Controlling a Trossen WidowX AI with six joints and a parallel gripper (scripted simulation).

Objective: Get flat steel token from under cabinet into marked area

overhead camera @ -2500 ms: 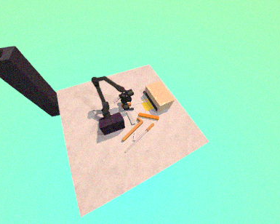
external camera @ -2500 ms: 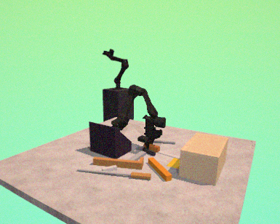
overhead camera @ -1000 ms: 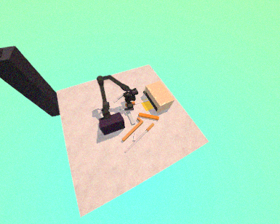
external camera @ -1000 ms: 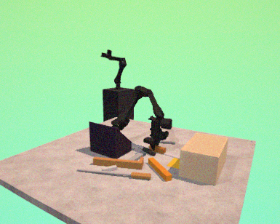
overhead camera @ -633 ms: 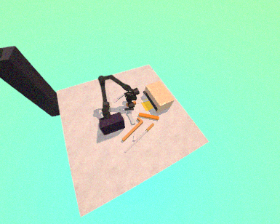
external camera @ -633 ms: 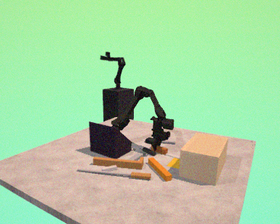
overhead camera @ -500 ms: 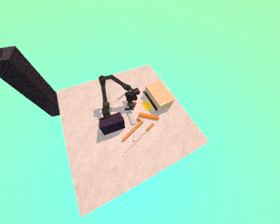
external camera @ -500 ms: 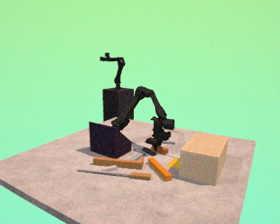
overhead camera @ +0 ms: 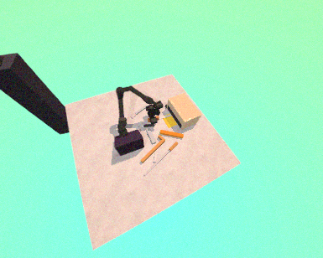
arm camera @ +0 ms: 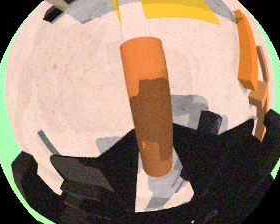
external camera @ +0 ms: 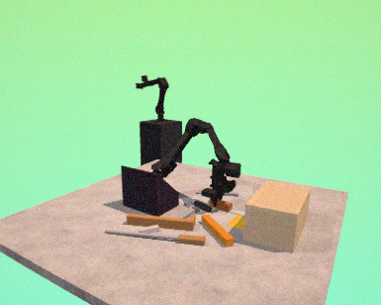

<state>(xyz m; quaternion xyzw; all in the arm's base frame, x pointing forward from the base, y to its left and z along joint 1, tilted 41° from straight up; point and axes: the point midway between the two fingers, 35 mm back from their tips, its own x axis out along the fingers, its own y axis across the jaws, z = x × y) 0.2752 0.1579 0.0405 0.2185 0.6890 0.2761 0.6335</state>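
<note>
My gripper tip is now 80 mm past the dark-handled tool and 50 mm to the left of it. From my gripper tip the other things lie so: orange bar: 140 mm ahead, 210 mm to the right, 10 mm above.
</note>
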